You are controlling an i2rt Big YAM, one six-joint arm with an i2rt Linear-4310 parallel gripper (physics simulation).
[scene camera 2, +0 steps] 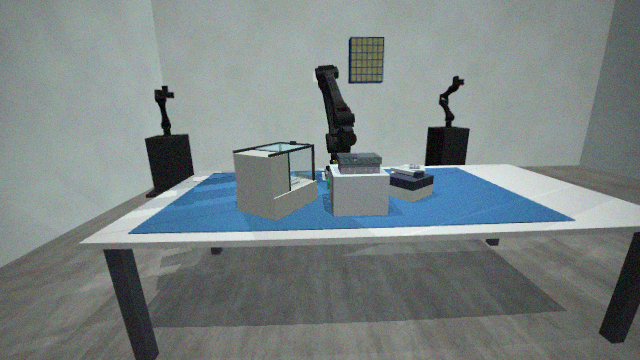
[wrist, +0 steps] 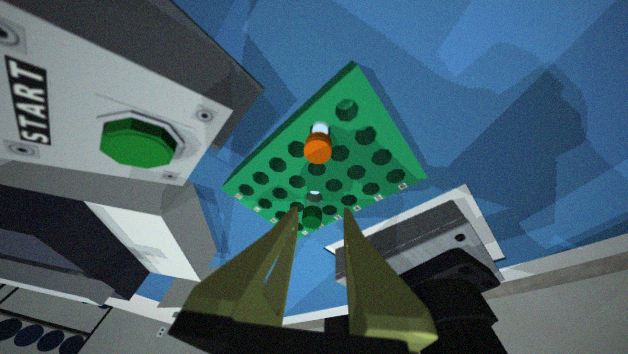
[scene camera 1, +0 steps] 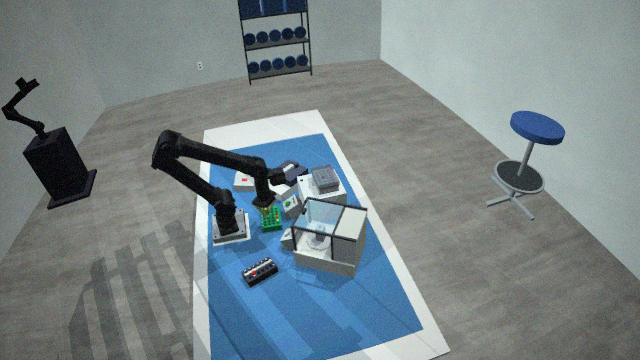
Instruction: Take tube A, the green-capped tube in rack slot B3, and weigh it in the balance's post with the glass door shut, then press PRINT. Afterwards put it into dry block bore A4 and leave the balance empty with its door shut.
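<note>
The green rack stands on the blue mat near the arm's base. Tube A shows its dark green cap in the wrist view, upright in the rack near its labelled end. My gripper points down over the rack, its fingers partly open with nothing held; in the wrist view the cap appears between the fingertips. The balance has a glass chamber with a post inside; whether its door is shut is unclear. A grey block with a grid top, perhaps the dry block, sits on a white housing.
An orange-capped tube stands in the rack. A START box with a green button is beside it. A small white box is by the balance. A black block with a red spot lies nearer scene camera 1.
</note>
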